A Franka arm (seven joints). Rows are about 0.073 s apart.
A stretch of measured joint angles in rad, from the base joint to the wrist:
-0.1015, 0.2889, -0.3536, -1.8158, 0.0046, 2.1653, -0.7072
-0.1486, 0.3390, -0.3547, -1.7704, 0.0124, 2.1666, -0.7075
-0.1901, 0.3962, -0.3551, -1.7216, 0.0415, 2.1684, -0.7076
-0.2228, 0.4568, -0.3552, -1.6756, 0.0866, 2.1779, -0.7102
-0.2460, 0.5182, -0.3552, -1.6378, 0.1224, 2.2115, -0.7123
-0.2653, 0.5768, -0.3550, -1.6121, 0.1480, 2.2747, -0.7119
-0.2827, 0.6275, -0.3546, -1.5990, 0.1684, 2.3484, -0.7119
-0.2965, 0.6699, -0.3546, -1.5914, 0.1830, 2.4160, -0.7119
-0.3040, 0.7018, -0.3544, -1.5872, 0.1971, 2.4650, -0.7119
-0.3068, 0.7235, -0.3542, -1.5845, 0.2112, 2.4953, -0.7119
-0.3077, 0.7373, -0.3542, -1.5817, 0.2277, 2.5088, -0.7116
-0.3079, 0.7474, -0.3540, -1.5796, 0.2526, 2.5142, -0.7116
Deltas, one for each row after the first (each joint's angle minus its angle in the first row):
-0.0471, 0.0501, -0.0011, 0.0454, 0.0078, 0.0013, -0.0003
-0.0886, 0.1073, -0.0015, 0.0942, 0.0369, 0.0031, -0.0004
-0.1213, 0.1679, -0.0016, 0.1402, 0.0820, 0.0126, -0.0030
-0.1445, 0.2293, -0.0016, 0.1780, 0.1178, 0.0462, -0.0051
-0.1638, 0.2879, -0.0014, 0.2037, 0.1434, 0.1094, -0.0047
-0.1812, 0.3386, -0.0010, 0.2168, 0.1638, 0.1831, -0.0047
-0.1950, 0.3810, -0.0010, 0.2244, 0.1784, 0.2507, -0.0047
-0.2025, 0.4129, -0.0008, 0.2286, 0.1925, 0.2997, -0.0047
-0.2053, 0.4346, -0.0006, 0.2313, 0.2066, 0.3300, -0.0047
-0.2062, 0.4484, -0.0006, 0.2341, 0.2231, 0.3435, -0.0044
-0.2064, 0.4585, -0.0004, 0.2362, 0.2480, 0.3489, -0.0044

